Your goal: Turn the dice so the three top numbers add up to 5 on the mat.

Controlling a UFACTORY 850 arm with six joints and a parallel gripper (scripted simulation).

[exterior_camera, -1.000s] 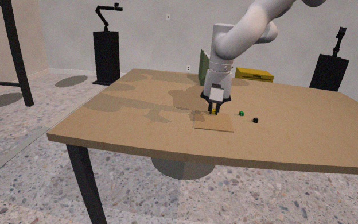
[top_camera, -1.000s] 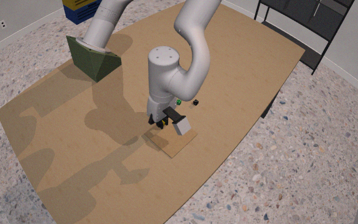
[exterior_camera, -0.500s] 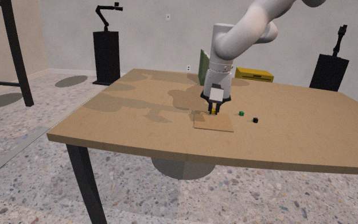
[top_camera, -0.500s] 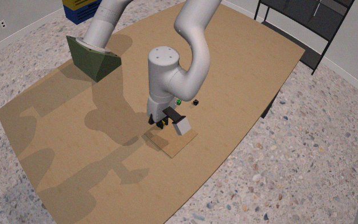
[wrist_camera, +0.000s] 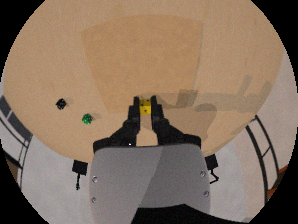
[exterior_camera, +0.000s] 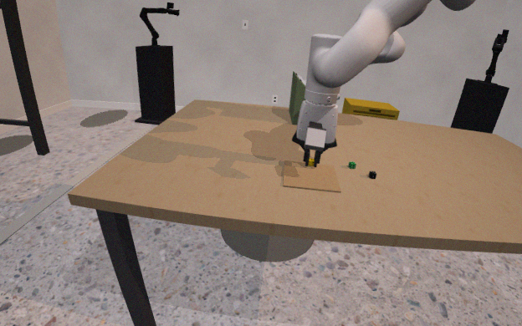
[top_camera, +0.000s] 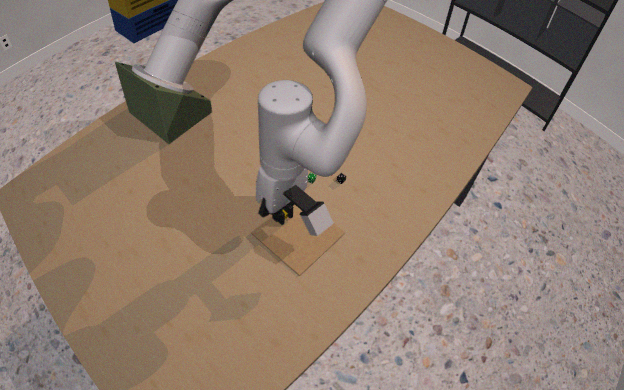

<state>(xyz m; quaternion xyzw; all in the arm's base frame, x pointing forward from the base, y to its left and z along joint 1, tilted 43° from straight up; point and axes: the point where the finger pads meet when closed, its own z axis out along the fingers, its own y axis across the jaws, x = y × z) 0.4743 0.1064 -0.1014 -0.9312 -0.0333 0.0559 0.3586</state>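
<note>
My gripper is now 1 cm above the yellow die. The rest, counted from my hand: green die: 4 cm behind, 12 cm to the left, 2 cm below; tan mat: 5 cm ahead, 3 cm below; black die: 1 cm ahead, 17 cm to the left, 2 cm below.
</note>
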